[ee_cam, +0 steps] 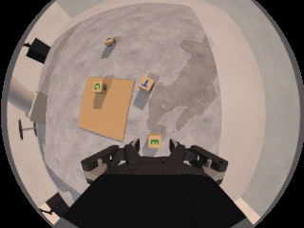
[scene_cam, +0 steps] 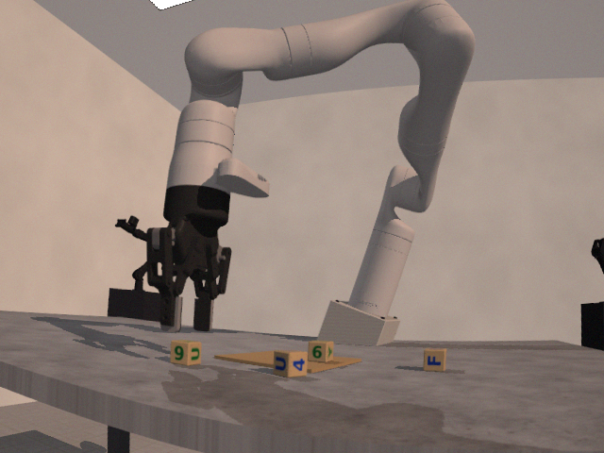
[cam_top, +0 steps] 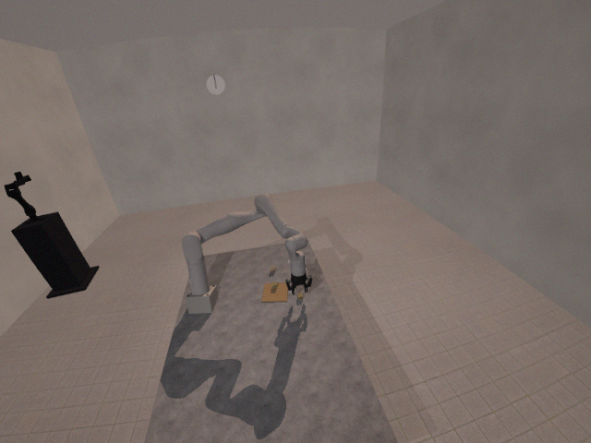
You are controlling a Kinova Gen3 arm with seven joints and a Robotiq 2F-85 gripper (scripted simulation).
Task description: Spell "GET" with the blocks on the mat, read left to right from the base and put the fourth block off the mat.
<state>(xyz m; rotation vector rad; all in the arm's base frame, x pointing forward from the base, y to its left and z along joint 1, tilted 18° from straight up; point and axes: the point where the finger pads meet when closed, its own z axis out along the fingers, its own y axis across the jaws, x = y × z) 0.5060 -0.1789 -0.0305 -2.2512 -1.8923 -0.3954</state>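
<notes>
Right now the E block is 40 mm below my hand. Round my hand: F block (80 mm behind, 280 mm to the left, 40 mm below); mat (110 mm behind, 90 mm to the left, 50 mm below).
</notes>
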